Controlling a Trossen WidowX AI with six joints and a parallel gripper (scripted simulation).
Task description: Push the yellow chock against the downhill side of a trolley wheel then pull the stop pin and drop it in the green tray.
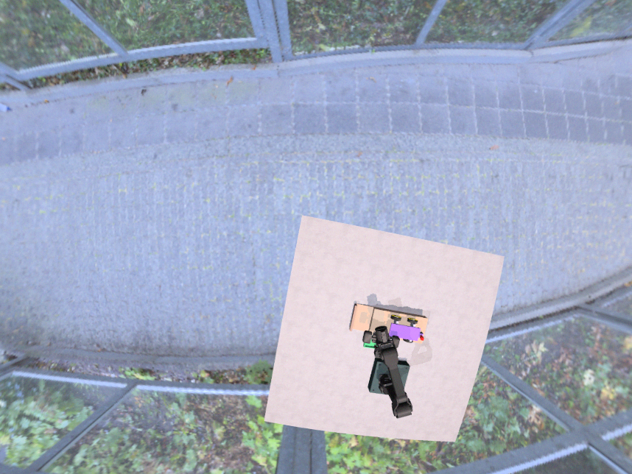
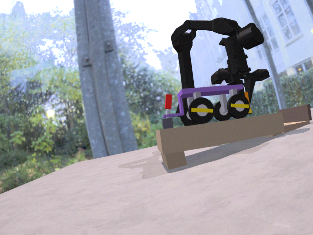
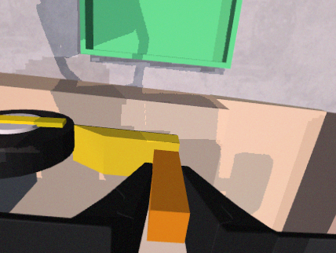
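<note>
Right now my gripper tip is 240 mm to the left of the red-headed stop pin and 30 mm below it. Also, from my gripper tip: green tray: 90 mm behind, 10 mm to the right, 100 mm below; then tan ramp: 30 mm ahead, 130 mm to the right, 50 mm below; then purple trolley: 30 mm ahead, 130 mm to the right, 20 mm above.
</note>
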